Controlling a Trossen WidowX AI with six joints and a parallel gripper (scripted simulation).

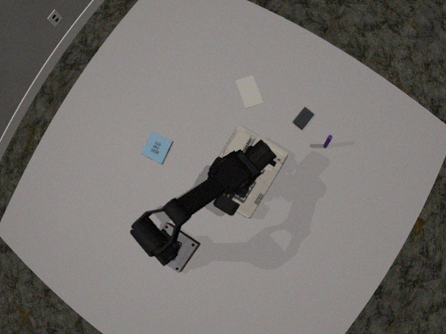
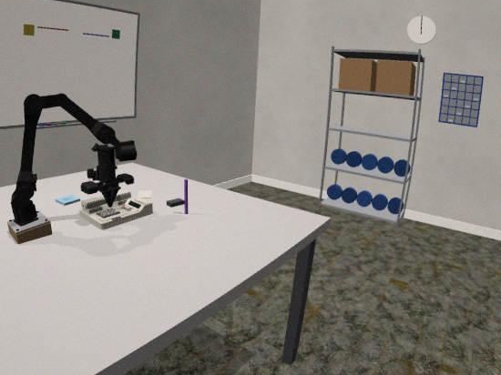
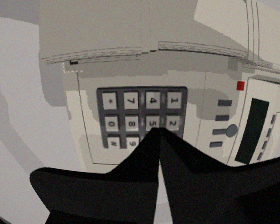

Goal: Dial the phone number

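Now: hand 4 cm short of the beige desk phone, 2 cm to the right of it and 6 cm above it. Round my hand: purple stick (21 cm ahead, 18 cm to the right, 1 cm below); handset (4 cm ahead, 7 cm to the left, 3 cm below); white card (27 cm ahead, 11 cm to the left, 8 cm below).
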